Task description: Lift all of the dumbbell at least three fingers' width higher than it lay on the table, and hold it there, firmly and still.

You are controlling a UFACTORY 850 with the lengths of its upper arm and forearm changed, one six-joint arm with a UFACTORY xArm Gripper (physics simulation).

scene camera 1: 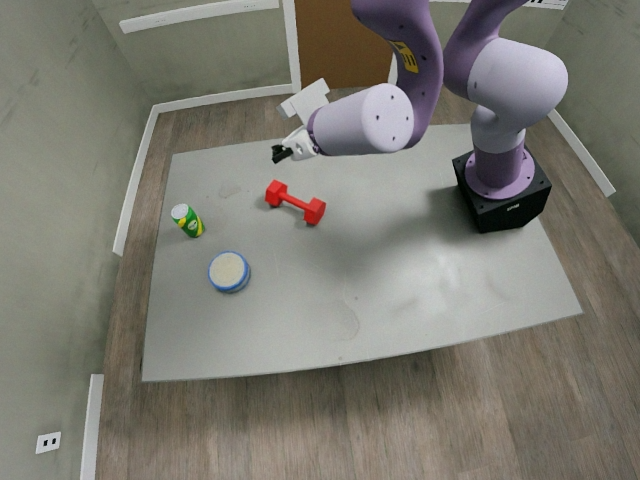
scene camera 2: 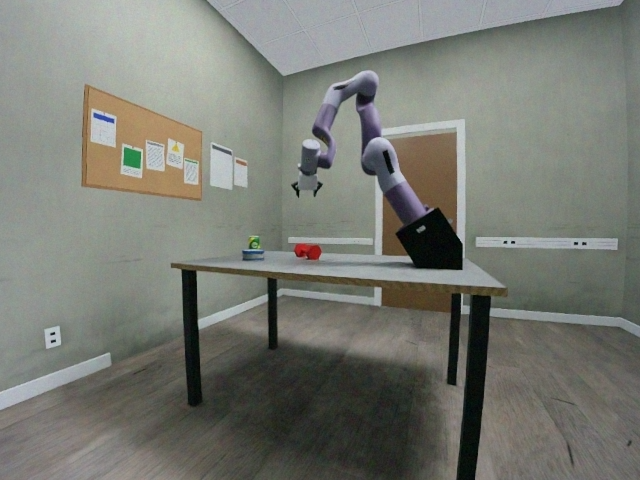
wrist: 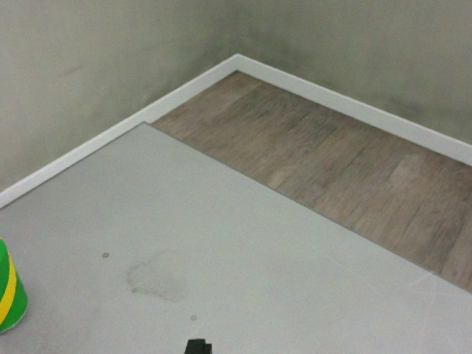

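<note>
A red dumbbell with hexagonal ends lies on its side on the grey table. It does not show in the wrist view. My gripper is open and empty, with its black fingers spread apart. It hangs high above the table, well above the dumbbell and apart from it. In the wrist view, part of a black finger shows at the bottom edge; the rest of the fingers is out of that view.
A green and yellow can stands upright near the table's far-left edge in the first scene view. A round, blue-rimmed tin sits near it. The black robot base stands at the opposite end.
</note>
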